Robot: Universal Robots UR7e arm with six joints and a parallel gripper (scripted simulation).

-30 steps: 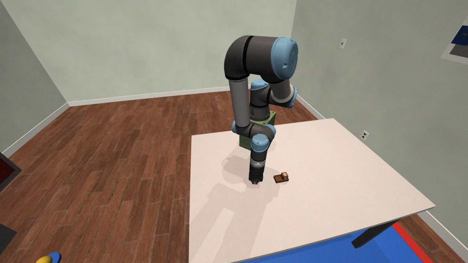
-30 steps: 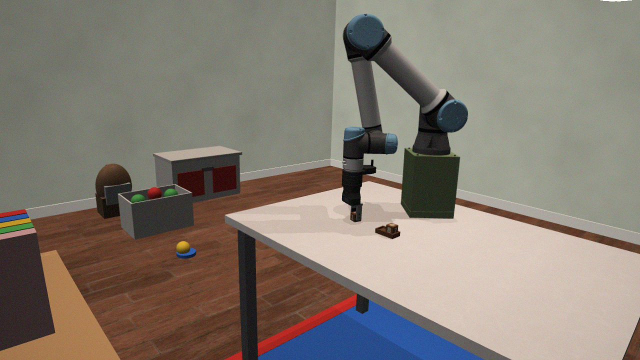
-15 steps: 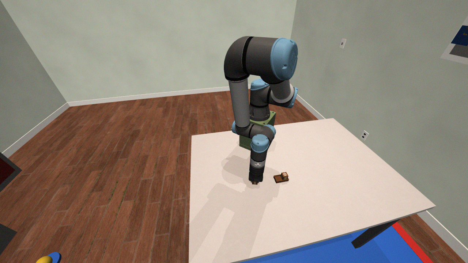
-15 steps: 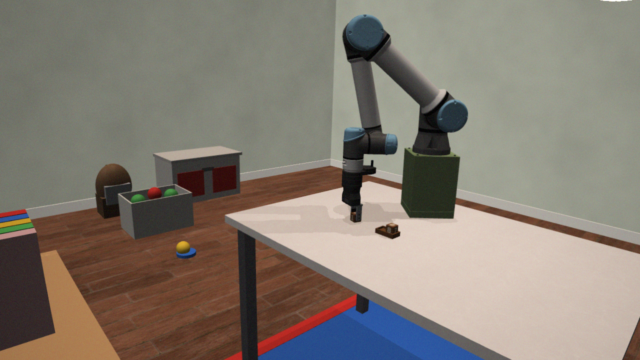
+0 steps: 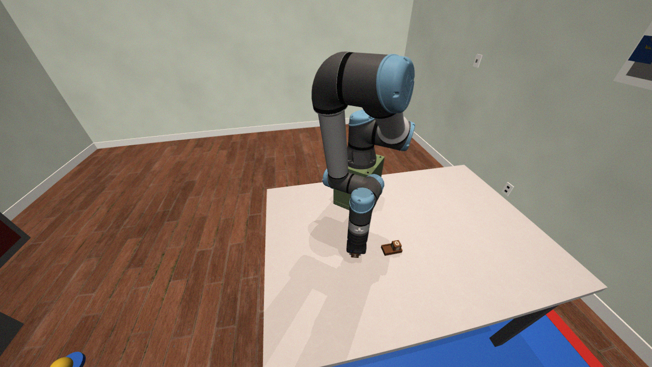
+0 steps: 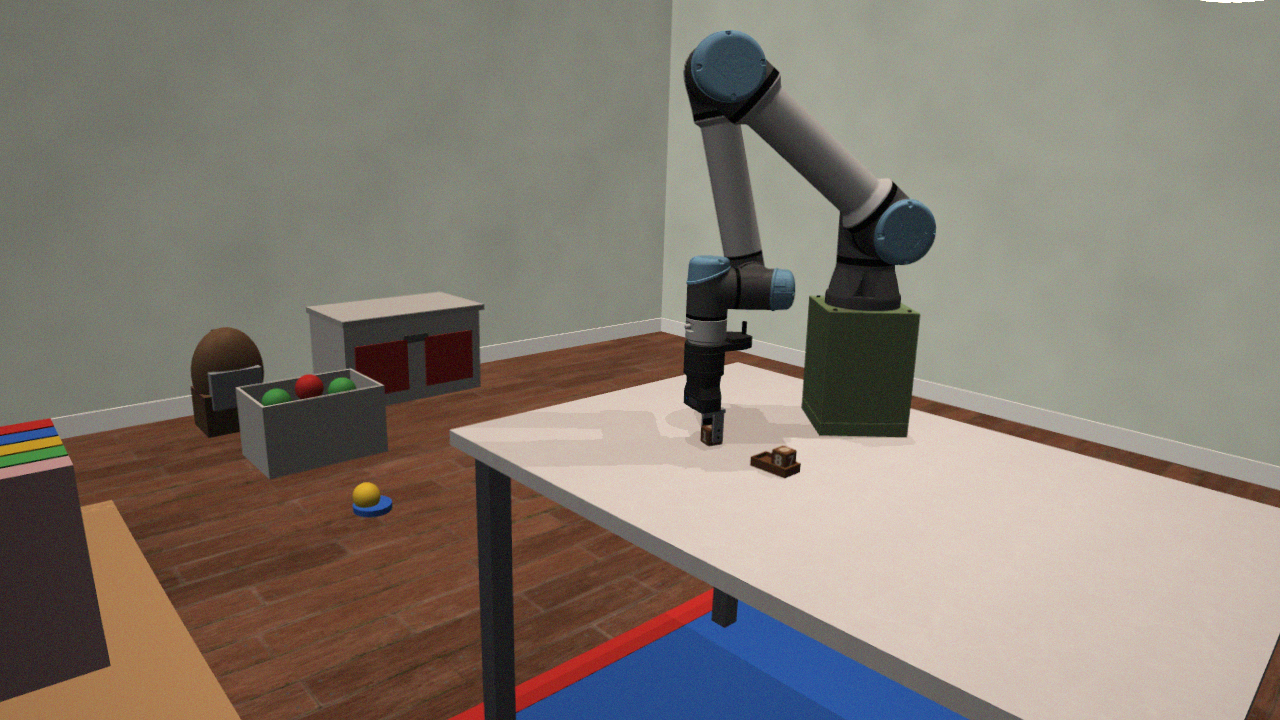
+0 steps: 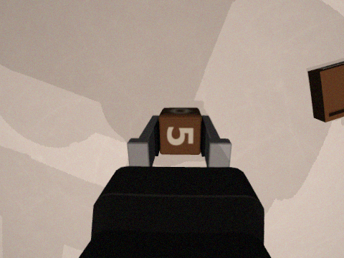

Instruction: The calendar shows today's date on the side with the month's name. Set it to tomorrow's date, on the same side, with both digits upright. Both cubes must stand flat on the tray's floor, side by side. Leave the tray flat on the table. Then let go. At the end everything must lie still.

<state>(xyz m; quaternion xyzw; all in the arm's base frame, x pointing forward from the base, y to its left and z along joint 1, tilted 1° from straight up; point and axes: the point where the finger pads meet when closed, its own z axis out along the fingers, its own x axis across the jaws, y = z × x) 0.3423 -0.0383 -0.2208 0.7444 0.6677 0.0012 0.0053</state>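
My gripper is now 1 cm above the brown cube.
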